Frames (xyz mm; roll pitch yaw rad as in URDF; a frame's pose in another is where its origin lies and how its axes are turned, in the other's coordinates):
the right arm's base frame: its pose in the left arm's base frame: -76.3 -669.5 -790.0 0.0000 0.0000 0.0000
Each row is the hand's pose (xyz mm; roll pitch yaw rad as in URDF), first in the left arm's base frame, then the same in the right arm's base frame.
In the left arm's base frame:
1: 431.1 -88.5 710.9 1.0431 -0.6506 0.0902
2: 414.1 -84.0 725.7 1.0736 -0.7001 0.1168
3: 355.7 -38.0 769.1 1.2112 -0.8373 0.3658
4: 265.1 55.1 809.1 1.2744 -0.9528 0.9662
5: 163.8 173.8 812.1 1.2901 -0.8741 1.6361
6: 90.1 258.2 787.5 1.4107 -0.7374 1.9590
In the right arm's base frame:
1: 507.4 581.0 1500.9 1.0431 -0.6506 0.0902
2: 490.4 585.5 1515.7 1.0736 -0.7001 0.1168
3: 432.0 631.5 1559.1 1.2112 -0.8373 0.3658
4: 341.4 724.6 1599.1 1.2744 -0.9528 0.9662
5: 240.1 843.3 1602.1 1.2901 -0.8741 1.6361
6: 166.4 927.7 1577.5 1.4107 -0.7374 1.9590

